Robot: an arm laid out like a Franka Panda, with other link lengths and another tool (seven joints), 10 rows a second.
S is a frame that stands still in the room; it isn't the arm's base.
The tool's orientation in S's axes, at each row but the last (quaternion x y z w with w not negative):
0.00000 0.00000 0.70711 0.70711
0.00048 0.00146 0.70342 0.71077
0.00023 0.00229 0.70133 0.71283
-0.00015 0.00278 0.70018 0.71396
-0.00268 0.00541 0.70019 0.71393
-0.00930 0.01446 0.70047 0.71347
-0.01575 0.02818 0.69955 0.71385
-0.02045 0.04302 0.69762 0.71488
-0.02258 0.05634 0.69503 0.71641
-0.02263 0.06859 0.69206 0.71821
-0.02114 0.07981 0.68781 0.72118
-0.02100 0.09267 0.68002 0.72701
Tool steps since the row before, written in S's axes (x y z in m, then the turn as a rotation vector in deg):
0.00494 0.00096 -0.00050 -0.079 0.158 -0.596
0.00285 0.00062 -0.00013 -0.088 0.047 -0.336
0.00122 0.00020 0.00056 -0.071 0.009 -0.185
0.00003 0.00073 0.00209 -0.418 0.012 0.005
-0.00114 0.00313 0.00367 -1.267 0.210 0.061
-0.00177 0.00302 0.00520 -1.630 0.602 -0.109
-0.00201 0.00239 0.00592 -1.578 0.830 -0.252
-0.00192 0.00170 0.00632 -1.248 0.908 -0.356
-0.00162 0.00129 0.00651 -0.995 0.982 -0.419
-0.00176 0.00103 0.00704 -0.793 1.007 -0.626
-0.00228 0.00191 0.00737 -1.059 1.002 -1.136
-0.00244 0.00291 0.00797 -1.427 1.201 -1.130
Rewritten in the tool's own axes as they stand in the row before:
0.00096 -0.00494 -0.00050 0.158 0.079 -0.596
0.00065 -0.00284 -0.00012 0.047 0.088 -0.336
0.00022 -0.00121 0.00056 0.008 0.070 -0.185
0.00072 -0.00001 0.00209 0.004 0.418 0.003
0.00306 0.00121 0.00370 0.185 1.271 0.058
0.00281 0.00186 0.00528 0.575 1.640 -0.101
0.00198 0.00216 0.00602 0.813 1.590 -0.229
0.00108 0.00216 0.00638 0.907 1.259 -0.314
0.00051 0.00196 0.00652 0.995 1.006 -0.356
0.00005 0.00224 0.00698 1.053 0.793 -0.544
0.00073 0.00296 0.00734 1.111 1.017 -1.071
0.00142 0.00340 0.00802 1.285 1.398 -1.073

